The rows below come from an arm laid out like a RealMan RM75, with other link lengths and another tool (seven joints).
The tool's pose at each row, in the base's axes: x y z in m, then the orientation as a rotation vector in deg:
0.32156, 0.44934, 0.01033, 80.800, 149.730, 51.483
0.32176, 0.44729, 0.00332, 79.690, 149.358, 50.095
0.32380, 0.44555, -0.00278, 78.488, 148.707, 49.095
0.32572, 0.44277, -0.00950, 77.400, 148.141, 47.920
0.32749, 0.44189, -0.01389, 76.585, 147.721, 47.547
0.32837, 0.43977, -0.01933, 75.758, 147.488, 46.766
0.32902, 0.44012, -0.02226, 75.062, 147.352, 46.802
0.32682, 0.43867, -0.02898, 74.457, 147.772, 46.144
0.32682, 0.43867, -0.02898, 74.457, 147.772, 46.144
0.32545, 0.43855, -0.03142, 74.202, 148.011, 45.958
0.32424, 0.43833, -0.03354, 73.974, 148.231, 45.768
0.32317, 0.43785, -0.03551, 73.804, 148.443, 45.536
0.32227, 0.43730, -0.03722, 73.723, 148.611, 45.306
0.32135, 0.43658, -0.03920, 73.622, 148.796, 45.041
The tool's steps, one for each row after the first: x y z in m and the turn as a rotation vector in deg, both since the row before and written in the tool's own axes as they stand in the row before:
-0.00332, -0.00425, 0.00492, 0.129, -1.216, -0.862
-0.00381, -0.00232, 0.00495, -0.200, -1.225, -0.874
-0.00452, -0.00326, 0.00505, -0.042, -1.229, -0.826
-0.00243, -0.00138, 0.00392, -0.249, -0.652, -0.567
-0.00295, -0.00317, 0.00401, 0.036, -0.725, -0.636
-0.00048, -0.00090, 0.00284, -0.249, -0.207, -0.461
-0.00057, -0.00578, 0.00429, 0.388, -0.127, -0.518
0.00000, 0.00000, 0.00000, 0.000, 0.000, 0.000
0.00048, -0.00229, 0.00153, 0.155, 0.041, -0.211
0.00035, -0.00206, 0.00128, 0.154, 0.030, -0.192
0.00008, -0.00201, 0.00111, 0.182, 0.013, -0.156
-0.00004, -0.00178, 0.00092, 0.178, -0.003, -0.092
-0.00019, -0.00202, 0.00109, 0.199, -0.010, -0.111

